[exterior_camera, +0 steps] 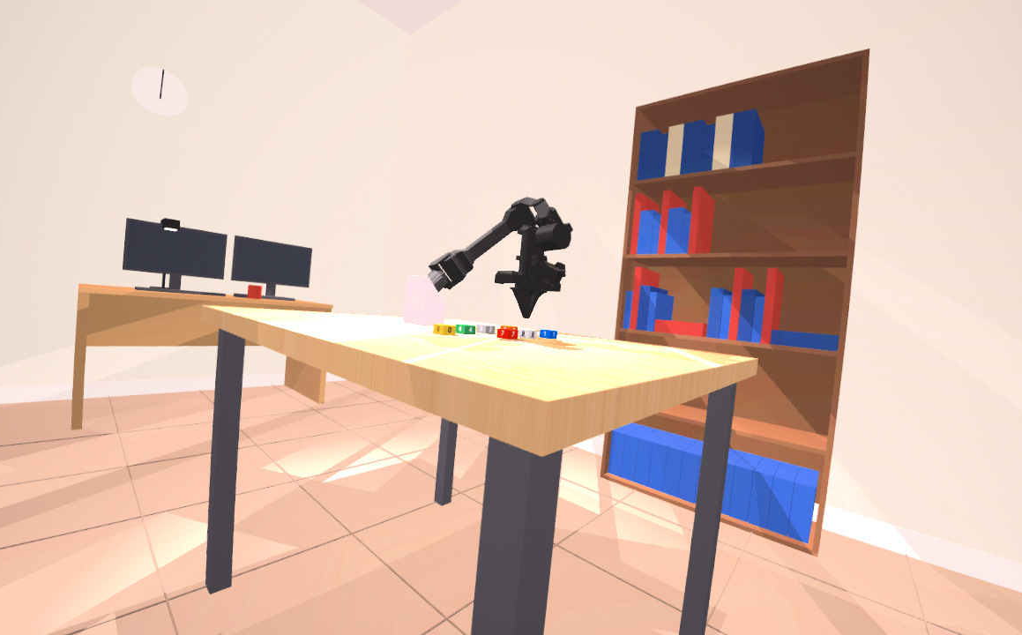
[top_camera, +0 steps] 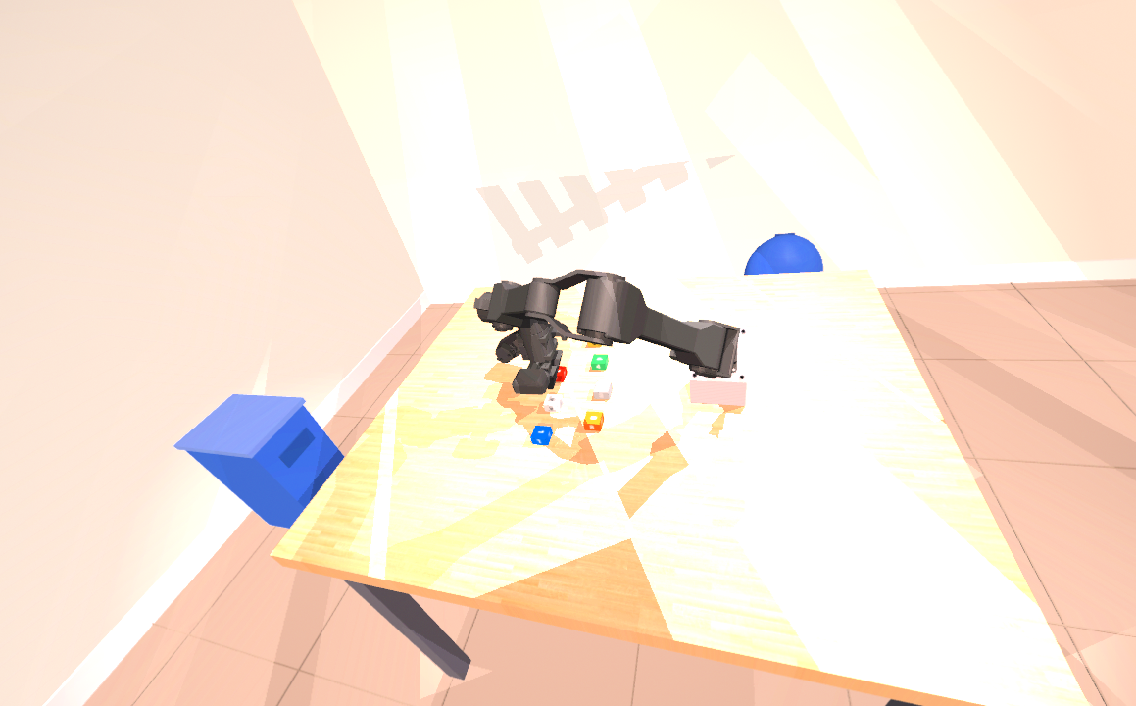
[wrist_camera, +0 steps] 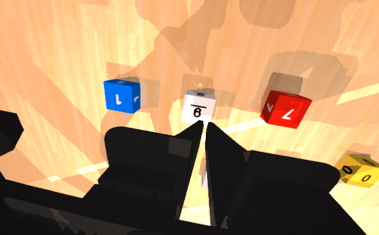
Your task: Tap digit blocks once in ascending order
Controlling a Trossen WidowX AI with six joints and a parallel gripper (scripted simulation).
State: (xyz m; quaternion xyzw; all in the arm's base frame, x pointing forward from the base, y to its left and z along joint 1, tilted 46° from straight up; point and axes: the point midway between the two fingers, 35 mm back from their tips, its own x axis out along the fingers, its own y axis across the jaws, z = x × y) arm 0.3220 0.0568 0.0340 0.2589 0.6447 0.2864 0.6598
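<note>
The white block lies 1 cm to the left of my gripper tip and 4 cm below it. Also, from my gripper tip: red block (2 cm ahead, 8 cm to the right, 4 cm below); then orange block (10 cm behind, 5 cm to the left, 4 cm below); then blue block (10 cm to the left, 4 cm below).
</note>
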